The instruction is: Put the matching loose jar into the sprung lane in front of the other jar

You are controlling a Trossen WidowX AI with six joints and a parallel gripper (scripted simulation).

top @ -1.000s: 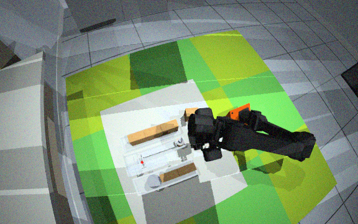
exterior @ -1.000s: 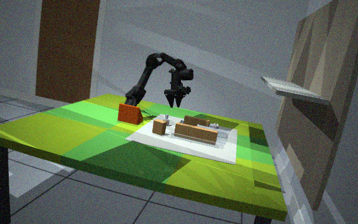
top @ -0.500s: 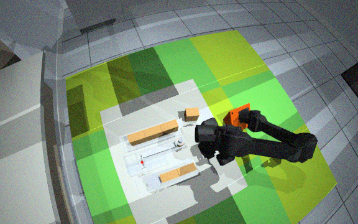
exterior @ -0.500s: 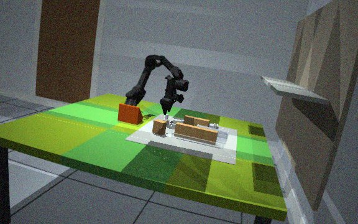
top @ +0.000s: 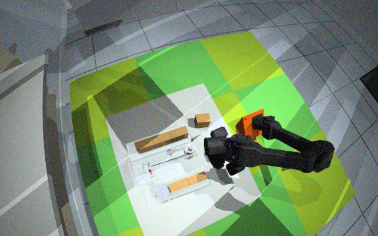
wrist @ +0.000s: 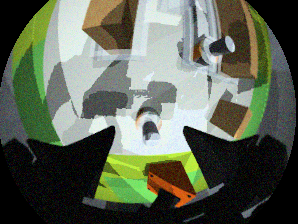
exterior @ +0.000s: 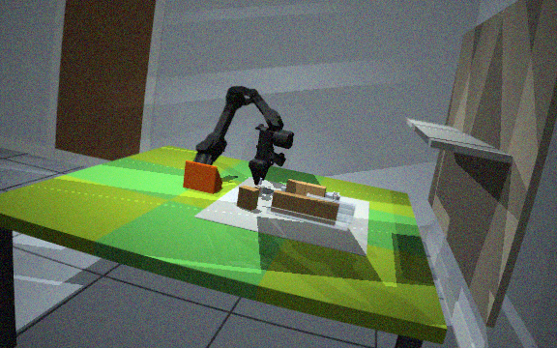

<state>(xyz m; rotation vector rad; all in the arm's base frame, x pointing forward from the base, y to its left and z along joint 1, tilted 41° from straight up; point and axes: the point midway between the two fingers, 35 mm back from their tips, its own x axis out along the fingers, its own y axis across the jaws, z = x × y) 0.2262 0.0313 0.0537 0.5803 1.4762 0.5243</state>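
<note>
The lane is 26 cm ahead of my gripper tip, 7 cm to the right of it and 3 cm below it. Also, from my gripper tip: red mark: 30 cm ahead, 6 cm to the right, 2 cm above; then grey disc: 28 cm ahead, 3 cm to the left, 2 cm below.
</note>
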